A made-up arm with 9 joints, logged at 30 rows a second.
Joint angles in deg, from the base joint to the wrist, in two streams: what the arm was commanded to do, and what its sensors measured. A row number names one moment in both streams.
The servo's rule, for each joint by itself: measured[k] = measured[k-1] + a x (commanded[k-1-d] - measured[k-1]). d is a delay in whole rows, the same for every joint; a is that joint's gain. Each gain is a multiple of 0.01, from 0.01 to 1. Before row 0 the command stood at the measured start. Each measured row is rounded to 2 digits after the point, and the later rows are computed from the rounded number. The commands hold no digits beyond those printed.
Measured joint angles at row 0:
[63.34, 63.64, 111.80, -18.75, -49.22, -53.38, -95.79, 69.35, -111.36]
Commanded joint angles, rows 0 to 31:
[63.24, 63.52, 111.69, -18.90, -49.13, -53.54, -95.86, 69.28, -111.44]
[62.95, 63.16, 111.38, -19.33, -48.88, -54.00, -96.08, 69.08, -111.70]
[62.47, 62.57, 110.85, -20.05, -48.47, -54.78, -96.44, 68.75, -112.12]
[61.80, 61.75, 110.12, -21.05, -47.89, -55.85, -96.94, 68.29, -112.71]
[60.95, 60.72, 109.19, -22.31, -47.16, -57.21, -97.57, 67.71, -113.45]
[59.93, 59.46, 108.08, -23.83, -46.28, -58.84, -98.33, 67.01, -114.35]
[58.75, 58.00, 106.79, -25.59, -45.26, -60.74, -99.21, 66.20, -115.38]
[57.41, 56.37, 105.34, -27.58, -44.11, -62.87, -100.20, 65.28, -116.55]
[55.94, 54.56, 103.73, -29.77, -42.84, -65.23, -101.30, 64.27, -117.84]
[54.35, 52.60, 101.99, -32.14, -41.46, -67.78, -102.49, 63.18, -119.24]
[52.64, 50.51, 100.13, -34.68, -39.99, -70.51, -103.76, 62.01, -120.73]
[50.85, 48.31, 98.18, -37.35, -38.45, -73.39, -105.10, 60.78, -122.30]
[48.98, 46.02, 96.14, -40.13, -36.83, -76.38, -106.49, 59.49, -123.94]
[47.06, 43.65, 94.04, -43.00, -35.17, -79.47, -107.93, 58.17, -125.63]
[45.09, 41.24, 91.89, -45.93, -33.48, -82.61, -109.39, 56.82, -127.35]
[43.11, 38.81, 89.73, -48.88, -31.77, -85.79, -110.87, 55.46, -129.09]
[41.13, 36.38, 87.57, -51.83, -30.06, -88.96, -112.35, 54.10, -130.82]
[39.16, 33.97, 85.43, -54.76, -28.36, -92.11, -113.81, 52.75, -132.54]
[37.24, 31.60, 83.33, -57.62, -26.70, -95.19, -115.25, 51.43, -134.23]
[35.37, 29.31, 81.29, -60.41, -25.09, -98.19, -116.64, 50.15, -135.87]
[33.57, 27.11, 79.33, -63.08, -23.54, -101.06, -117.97, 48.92, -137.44]
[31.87, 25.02, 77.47, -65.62, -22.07, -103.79, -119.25, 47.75, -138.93]
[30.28, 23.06, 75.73, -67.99, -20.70, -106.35, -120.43, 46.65, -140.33]
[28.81, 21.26, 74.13, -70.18, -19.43, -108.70, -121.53, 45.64, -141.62]
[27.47, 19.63, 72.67, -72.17, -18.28, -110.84, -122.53, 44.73, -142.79]
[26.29, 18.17, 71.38, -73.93, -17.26, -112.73, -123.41, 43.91, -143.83]
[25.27, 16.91, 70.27, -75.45, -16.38, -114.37, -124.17, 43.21, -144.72]
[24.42, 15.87, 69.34, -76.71, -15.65, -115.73, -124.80, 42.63, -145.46]
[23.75, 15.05, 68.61, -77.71, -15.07, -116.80, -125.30, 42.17, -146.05]
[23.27, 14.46, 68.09, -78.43, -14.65, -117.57, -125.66, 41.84, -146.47]
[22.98, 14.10, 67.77, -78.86, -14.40, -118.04, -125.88, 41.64, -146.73]
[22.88, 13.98, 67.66, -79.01, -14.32, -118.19, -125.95, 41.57, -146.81]
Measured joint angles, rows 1 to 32:
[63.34, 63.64, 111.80, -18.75, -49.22, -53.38, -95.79, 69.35, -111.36]
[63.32, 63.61, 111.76, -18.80, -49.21, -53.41, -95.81, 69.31, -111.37]
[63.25, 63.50, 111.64, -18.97, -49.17, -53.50, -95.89, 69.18, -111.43]
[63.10, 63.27, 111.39, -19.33, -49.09, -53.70, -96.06, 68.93, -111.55]
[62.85, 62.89, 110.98, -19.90, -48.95, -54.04, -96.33, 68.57, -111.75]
[62.49, 62.35, 110.41, -20.70, -48.74, -54.55, -96.71, 68.08, -112.04]
[62.00, 61.63, 109.66, -21.73, -48.44, -55.24, -97.21, 67.47, -112.43]
[61.38, 60.72, 108.74, -23.00, -48.06, -56.12, -97.83, 66.75, -112.93]
[60.63, 59.63, 107.65, -24.51, -47.59, -57.20, -98.56, 65.91, -113.55]
[59.74, 58.36, 106.40, -26.25, -47.02, -58.48, -99.41, 64.98, -114.28]
[58.72, 56.92, 104.99, -28.19, -46.35, -59.97, -100.36, 63.95, -115.12]
[57.56, 55.32, 103.43, -30.33, -45.59, -61.66, -101.41, 62.84, -116.07]
[56.29, 53.57, 101.75, -32.65, -44.73, -63.54, -102.55, 61.67, -117.13]
[54.90, 51.68, 99.95, -35.12, -43.78, -65.59, -103.77, 60.43, -118.29]
[53.41, 49.67, 98.06, -37.72, -42.75, -67.81, -105.06, 59.14, -119.54]
[51.83, 47.56, 96.09, -40.43, -41.64, -70.18, -106.40, 57.82, -120.87]
[50.17, 45.37, 94.05, -43.22, -40.46, -72.68, -107.79, 56.47, -122.27]
[48.45, 43.12, 91.98, -46.06, -39.21, -75.28, -109.20, 55.12, -123.72]
[46.68, 40.83, 89.88, -48.93, -37.91, -77.97, -110.63, 53.77, -125.22]
[44.89, 38.52, 87.78, -51.80, -36.56, -80.73, -112.06, 52.44, -126.75]
[43.08, 36.22, 85.70, -54.64, -35.18, -83.52, -113.48, 51.13, -128.30]
[41.27, 33.94, 83.66, -57.43, -33.78, -86.33, -114.87, 49.87, -129.85]
[39.48, 31.71, 81.68, -60.13, -32.37, -89.12, -116.23, 48.66, -131.39]
[37.73, 29.55, 79.78, -62.72, -30.97, -91.88, -117.53, 47.51, -132.91]
[36.04, 27.48, 77.97, -65.18, -29.59, -94.57, -118.77, 46.44, -134.39]
[34.41, 25.52, 76.27, -67.49, -28.23, -97.17, -119.94, 45.47, -135.82]
[32.87, 23.68, 74.71, -69.62, -26.91, -99.66, -121.02, 44.58, -137.18]
[31.43, 21.99, 73.29, -71.54, -25.65, -102.01, -122.00, 43.80, -138.46]
[30.10, 20.46, 72.03, -73.25, -24.45, -104.21, -122.87, 43.13, -139.65]
[28.89, 19.11, 70.94, -74.72, -23.32, -106.22, -123.62, 42.58, -140.74]
[27.82, 17.95, 70.03, -75.94, -22.28, -108.04, -124.25, 42.16, -141.71]
[26.90, 16.99, 69.31, -76.90, -21.33, -109.64, -124.76, 41.86, -142.56]
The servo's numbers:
d 1
a 0.19 0.25 0.32 0.33 0.12 0.16 0.31 0.57 0.17

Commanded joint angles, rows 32 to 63:
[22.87, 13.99, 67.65, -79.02, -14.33, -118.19, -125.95, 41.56, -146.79]
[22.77, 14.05, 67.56, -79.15, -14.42, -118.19, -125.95, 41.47, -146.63]
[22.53, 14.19, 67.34, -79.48, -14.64, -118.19, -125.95, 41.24, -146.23]
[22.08, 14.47, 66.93, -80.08, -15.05, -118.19, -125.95, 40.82, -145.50]
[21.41, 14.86, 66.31, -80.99, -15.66, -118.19, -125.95, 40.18, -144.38]
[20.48, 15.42, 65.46, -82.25, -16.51, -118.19, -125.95, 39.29, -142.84]
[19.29, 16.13, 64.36, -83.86, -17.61, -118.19, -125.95, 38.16, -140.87]
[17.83, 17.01, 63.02, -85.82, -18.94, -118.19, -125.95, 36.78, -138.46]
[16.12, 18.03, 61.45, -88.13, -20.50, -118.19, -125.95, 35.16, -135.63]
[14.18, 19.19, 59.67, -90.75, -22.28, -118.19, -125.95, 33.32, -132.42]
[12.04, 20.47, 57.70, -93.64, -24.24, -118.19, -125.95, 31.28, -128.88]
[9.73, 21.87, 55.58, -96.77, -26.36, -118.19, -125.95, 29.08, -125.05]
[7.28, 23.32, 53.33, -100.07, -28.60, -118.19, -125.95, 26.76, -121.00]
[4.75, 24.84, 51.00, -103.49, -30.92, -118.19, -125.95, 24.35, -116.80]
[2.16, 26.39, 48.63, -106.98, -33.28, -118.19, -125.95, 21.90, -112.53]
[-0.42, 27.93, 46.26, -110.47, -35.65, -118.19, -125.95, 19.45, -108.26]
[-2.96, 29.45, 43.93, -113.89, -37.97, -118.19, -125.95, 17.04, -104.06]
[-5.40, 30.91, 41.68, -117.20, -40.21, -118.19, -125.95, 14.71, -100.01]
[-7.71, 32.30, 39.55, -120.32, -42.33, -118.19, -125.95, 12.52, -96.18]
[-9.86, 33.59, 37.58, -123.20, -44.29, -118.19, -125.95, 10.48, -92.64]
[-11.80, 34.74, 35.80, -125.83, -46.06, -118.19, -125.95, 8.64, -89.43]
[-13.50, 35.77, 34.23, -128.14, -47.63, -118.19, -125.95, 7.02, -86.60]
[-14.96, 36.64, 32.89, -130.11, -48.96, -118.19, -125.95, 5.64, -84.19]
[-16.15, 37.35, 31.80, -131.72, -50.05, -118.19, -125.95, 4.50, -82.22]
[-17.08, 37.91, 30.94, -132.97, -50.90, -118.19, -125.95, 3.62, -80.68]
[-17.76, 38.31, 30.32, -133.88, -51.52, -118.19, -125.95, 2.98, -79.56]
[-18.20, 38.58, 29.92, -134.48, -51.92, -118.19, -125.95, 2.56, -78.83]
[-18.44, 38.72, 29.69, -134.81, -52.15, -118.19, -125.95, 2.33, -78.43]
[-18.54, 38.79, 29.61, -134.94, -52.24, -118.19, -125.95, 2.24, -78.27]
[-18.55, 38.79, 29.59, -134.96, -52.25, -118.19, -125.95, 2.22, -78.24]
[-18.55, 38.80, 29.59, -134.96, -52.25, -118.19, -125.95, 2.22, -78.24]
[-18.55, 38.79, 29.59, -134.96, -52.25, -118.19, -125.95, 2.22, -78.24]
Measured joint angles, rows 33 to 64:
[26.14, 16.24, 68.78, -77.60, -20.49, -111.01, -125.13, 41.69, -143.28]
[25.52, 15.68, 68.42, -78.07, -19.75, -112.16, -125.38, 41.62, -143.88]
[25.00, 15.27, 68.14, -78.43, -19.11, -113.12, -125.56, 41.53, -144.35]
[24.53, 15.00, 67.88, -78.78, -18.57, -113.93, -125.68, 41.36, -144.67]
[24.06, 14.87, 67.58, -79.21, -18.15, -114.61, -125.76, 41.05, -144.81]
[23.56, 14.87, 67.17, -79.80, -17.85, -115.18, -125.82, 40.55, -144.74]
[22.97, 15.01, 66.62, -80.61, -17.69, -115.66, -125.86, 39.83, -144.42]
[22.27, 15.29, 65.90, -81.68, -17.68, -116.06, -125.89, 38.88, -143.82]
[21.43, 15.72, 64.98, -83.05, -17.83, -116.40, -125.91, 37.68, -142.91]
[20.42, 16.30, 63.85, -84.73, -18.15, -116.69, -125.92, 36.24, -141.67]
[19.23, 17.02, 62.51, -86.72, -18.65, -116.93, -125.93, 34.58, -140.10]
[17.86, 17.88, 60.97, -89.00, -19.32, -117.13, -125.94, 32.70, -138.19]
[16.32, 18.88, 59.25, -91.56, -20.16, -117.30, -125.94, 30.64, -135.96]
[14.60, 19.99, 57.36, -94.37, -21.17, -117.44, -125.94, 28.43, -133.42]
[12.73, 21.20, 55.32, -97.38, -22.34, -117.56, -125.94, 26.10, -130.59]
[10.72, 22.50, 53.18, -100.55, -23.65, -117.66, -125.94, 23.71, -127.52]
[8.60, 23.86, 50.97, -103.82, -25.09, -117.74, -125.94, 21.28, -124.25]
[6.40, 25.26, 48.72, -107.14, -26.64, -117.81, -125.94, 18.86, -120.82]
[4.16, 26.67, 46.47, -110.46, -28.27, -117.87, -125.94, 16.49, -117.28]
[1.90, 28.08, 44.26, -113.71, -29.96, -117.92, -125.94, 14.23, -113.69]
[-0.33, 29.46, 42.12, -116.84, -31.68, -117.96, -125.94, 12.09, -110.11]
[-2.51, 30.78, 40.10, -119.81, -33.41, -118.00, -125.94, 10.12, -106.59]
[-4.60, 32.03, 38.22, -122.56, -35.12, -118.03, -125.94, 8.35, -103.19]
[-6.57, 33.18, 36.51, -125.05, -36.78, -118.06, -125.94, 6.81, -99.96]
[-8.39, 34.22, 35.00, -127.25, -38.37, -118.08, -125.94, 5.49, -96.94]
[-10.04, 35.14, 33.70, -129.14, -39.87, -118.10, -125.94, 4.42, -94.18]
[-11.51, 35.93, 32.62, -130.70, -41.27, -118.11, -125.94, 3.60, -91.69]
[-12.78, 36.59, 31.76, -131.95, -42.55, -118.12, -125.94, 3.01, -89.50]
[-13.86, 37.12, 31.10, -132.89, -43.70, -118.13, -125.94, 2.62, -87.62]
[-14.75, 37.54, 30.62, -133.57, -44.72, -118.14, -125.94, 2.40, -86.03]
[-15.47, 37.85, 30.29, -134.03, -45.62, -118.15, -125.94, 2.30, -84.71]
[-16.06, 38.09, 30.07, -134.34, -46.42, -118.16, -125.94, 2.25, -83.61]

